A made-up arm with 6 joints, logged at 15 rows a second.
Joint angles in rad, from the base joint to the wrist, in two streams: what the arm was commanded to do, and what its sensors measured. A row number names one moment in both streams.
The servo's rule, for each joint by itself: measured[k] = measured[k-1] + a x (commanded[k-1-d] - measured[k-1]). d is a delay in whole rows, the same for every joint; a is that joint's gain. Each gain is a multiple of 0.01, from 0.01 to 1. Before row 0 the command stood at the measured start. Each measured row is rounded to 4 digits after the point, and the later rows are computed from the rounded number. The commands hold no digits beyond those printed.
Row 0, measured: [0.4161, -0.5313, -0.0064, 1.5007, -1.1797, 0.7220]
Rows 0 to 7, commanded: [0.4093, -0.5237, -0.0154, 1.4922, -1.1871, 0.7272]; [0.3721, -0.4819, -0.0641, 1.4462, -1.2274, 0.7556]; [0.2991, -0.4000, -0.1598, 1.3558, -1.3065, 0.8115]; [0.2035, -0.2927, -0.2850, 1.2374, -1.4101, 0.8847]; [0.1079, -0.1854, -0.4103, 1.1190, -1.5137, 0.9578]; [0.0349, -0.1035, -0.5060, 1.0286, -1.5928, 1.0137]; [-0.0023, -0.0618, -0.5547, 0.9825, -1.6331, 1.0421]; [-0.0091, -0.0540, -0.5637, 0.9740, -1.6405, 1.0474]
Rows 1 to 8, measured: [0.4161, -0.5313, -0.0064, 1.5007, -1.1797, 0.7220]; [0.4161, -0.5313, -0.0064, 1.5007, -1.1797, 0.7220]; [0.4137, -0.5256, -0.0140, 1.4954, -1.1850, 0.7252]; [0.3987, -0.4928, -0.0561, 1.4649, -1.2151, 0.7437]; [0.3628, -0.4232, -0.1432, 1.3973, -1.2800, 0.7851]; [0.3055, -0.3253, -0.2623, 1.2982, -1.3724, 0.8459]; [0.2344, -0.2204, -0.3866, 1.1871, -1.4727, 0.9142]; [0.1626, -0.1327, -0.4869, 1.0888, -1.5580, 0.9749]
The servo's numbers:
d 2
a 0.36 0.75 0.84 0.62 0.71 0.61

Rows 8 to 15, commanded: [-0.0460, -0.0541, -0.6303, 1.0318, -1.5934, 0.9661]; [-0.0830, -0.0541, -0.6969, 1.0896, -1.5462, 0.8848]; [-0.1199, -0.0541, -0.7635, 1.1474, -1.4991, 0.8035]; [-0.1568, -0.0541, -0.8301, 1.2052, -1.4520, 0.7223]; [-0.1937, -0.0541, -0.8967, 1.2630, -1.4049, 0.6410]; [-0.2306, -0.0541, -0.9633, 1.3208, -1.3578, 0.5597]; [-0.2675, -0.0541, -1.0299, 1.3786, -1.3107, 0.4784]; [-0.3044, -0.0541, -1.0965, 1.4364, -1.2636, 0.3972]
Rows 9 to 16, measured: [0.1032, -0.0795, -0.5439, 1.0229, -1.6113, 1.0159]; [0.0628, -0.0604, -0.5605, 0.9926, -1.6320, 1.0351]; [0.0236, -0.0557, -0.6191, 1.0169, -1.6046, 0.9930]; [-0.0148, -0.0545, -0.6845, 1.0620, -1.5631, 0.9270]; [-0.0526, -0.0542, -0.7509, 1.1149, -1.5177, 0.8517]; [-0.0901, -0.0541, -0.8174, 1.1709, -1.4711, 0.7728]; [-0.1274, -0.0541, -0.8840, 1.2280, -1.4241, 0.6924]; [-0.1646, -0.0541, -0.9506, 1.2855, -1.3770, 0.6115]
